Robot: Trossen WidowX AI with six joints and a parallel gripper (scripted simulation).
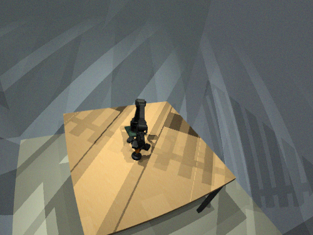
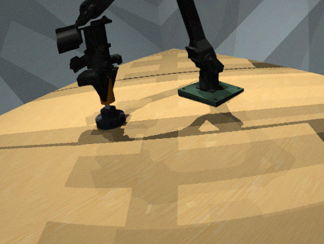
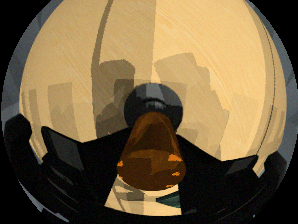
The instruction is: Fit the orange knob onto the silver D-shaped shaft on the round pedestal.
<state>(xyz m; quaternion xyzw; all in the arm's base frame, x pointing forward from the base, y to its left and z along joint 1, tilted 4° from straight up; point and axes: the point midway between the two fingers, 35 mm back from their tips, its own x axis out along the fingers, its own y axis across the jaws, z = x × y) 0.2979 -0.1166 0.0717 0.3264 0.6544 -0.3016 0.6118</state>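
The round pedestal lies 4 cm below my gripper tip. The rest, counted from my gripper tip: orange knob 3 cm above.
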